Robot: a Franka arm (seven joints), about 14 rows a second.
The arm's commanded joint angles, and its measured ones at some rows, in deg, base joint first. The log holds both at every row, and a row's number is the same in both.
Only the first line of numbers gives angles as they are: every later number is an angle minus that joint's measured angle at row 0.
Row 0, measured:
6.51 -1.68 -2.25 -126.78 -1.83 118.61 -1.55
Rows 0 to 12, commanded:
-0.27 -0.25 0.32 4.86 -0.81 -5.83 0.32
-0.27 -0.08 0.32 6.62 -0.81 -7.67 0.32
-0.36 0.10 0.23 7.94 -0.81 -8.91 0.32
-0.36 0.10 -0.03 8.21 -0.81 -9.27 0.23
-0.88 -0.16 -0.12 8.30 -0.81 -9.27 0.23
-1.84 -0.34 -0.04 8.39 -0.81 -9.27 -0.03
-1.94 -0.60 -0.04 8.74 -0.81 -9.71 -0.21
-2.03 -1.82 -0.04 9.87 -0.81 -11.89 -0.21
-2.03 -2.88 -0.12 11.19 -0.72 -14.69 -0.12
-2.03 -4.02 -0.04 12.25 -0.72 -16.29 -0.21
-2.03 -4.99 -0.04 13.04 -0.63 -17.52 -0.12
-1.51 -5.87 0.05 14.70 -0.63 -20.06 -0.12
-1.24 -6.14 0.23 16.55 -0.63 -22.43 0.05
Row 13, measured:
-1.62 -4.66 -0.26 13.80 -0.13 -17.83 -0.09
